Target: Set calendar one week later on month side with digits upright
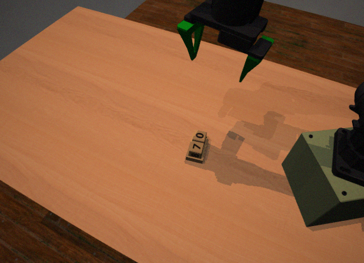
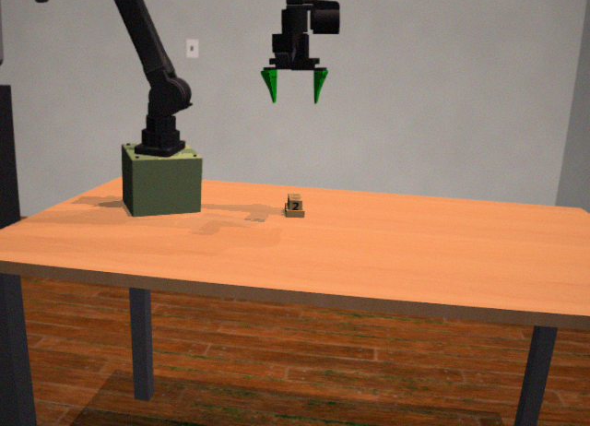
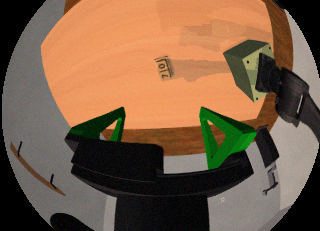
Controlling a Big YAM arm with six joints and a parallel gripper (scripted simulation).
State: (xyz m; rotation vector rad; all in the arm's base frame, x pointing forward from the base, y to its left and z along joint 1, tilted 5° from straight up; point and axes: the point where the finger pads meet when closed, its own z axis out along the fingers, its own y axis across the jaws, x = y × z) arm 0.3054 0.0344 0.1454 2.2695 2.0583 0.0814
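My gripper is now 1 cm short of the tray, 2 cm to the right of it and 26 cm above it.
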